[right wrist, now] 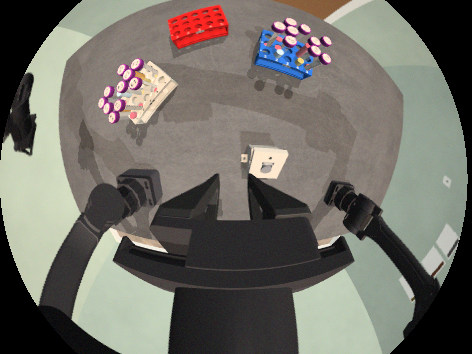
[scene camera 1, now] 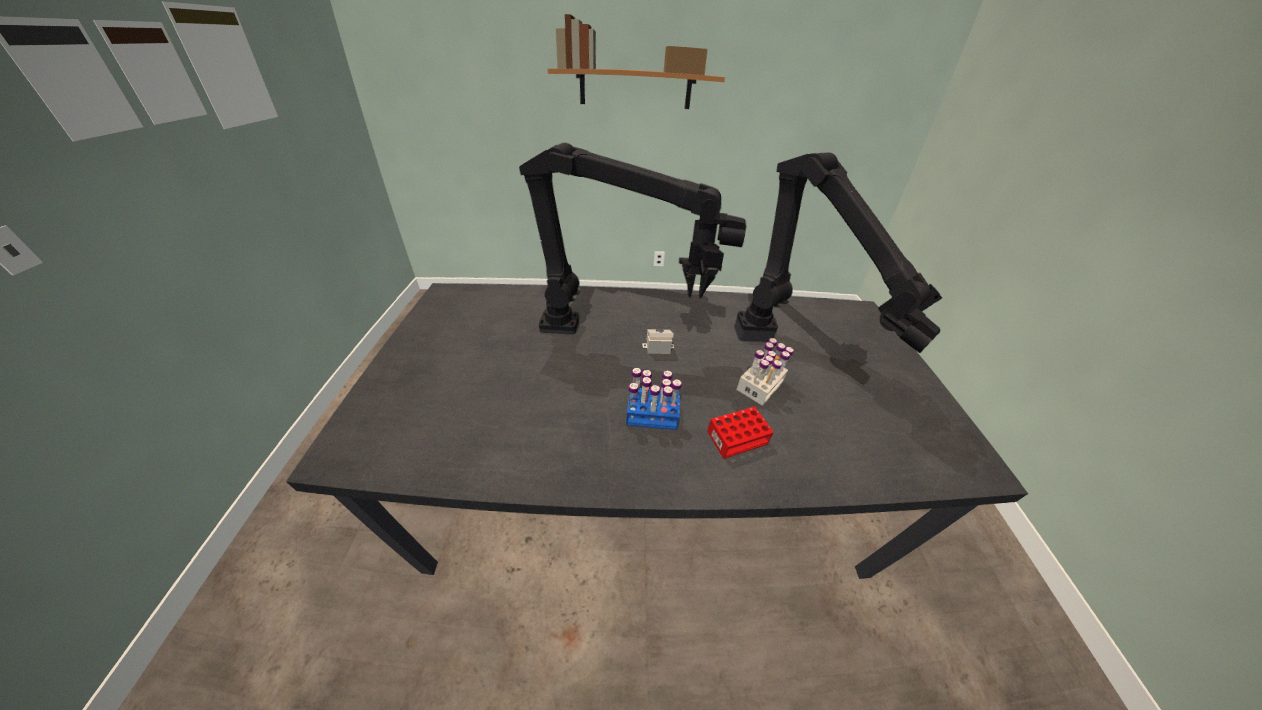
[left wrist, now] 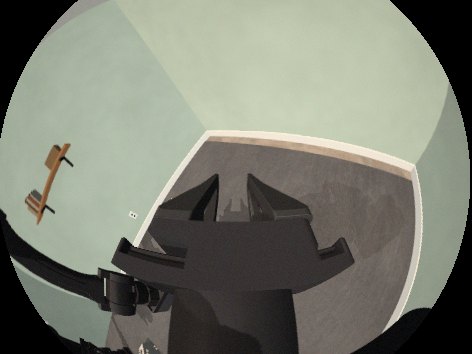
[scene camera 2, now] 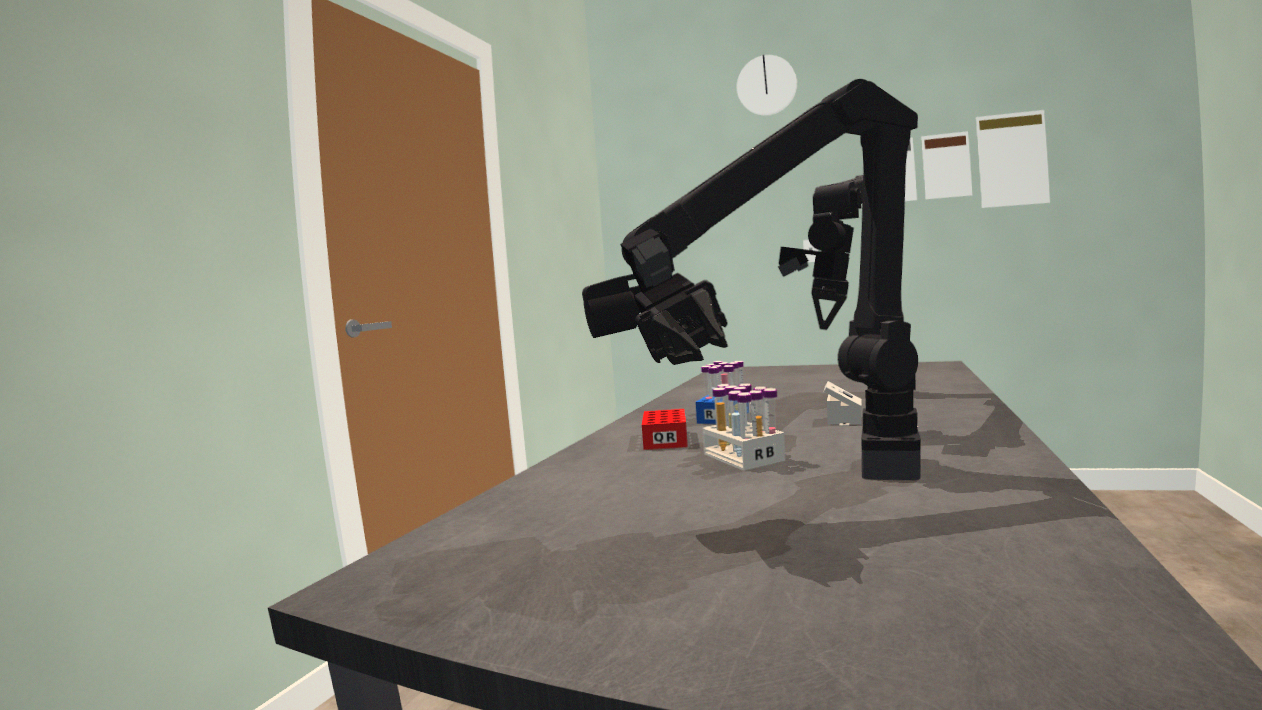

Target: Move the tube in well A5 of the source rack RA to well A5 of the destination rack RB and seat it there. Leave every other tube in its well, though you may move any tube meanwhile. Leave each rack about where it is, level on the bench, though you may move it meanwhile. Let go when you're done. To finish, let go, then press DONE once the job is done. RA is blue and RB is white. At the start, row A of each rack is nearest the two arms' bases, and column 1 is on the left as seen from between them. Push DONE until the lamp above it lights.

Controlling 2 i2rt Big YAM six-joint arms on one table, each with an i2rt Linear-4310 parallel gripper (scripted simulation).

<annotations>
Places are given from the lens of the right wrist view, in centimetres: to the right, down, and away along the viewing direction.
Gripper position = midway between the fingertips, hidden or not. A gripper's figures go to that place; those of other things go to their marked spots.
right gripper (right wrist: 233,178): 0, 0, 13
white rack (right wrist: 154,99): -17, -17, 22
rack RA (right wrist: 281,64): 10, -24, 20
done box (right wrist: 259,155): 5, -4, 26
The marked spots on the done box and the rack RA are 21 cm apart.
</annotations>
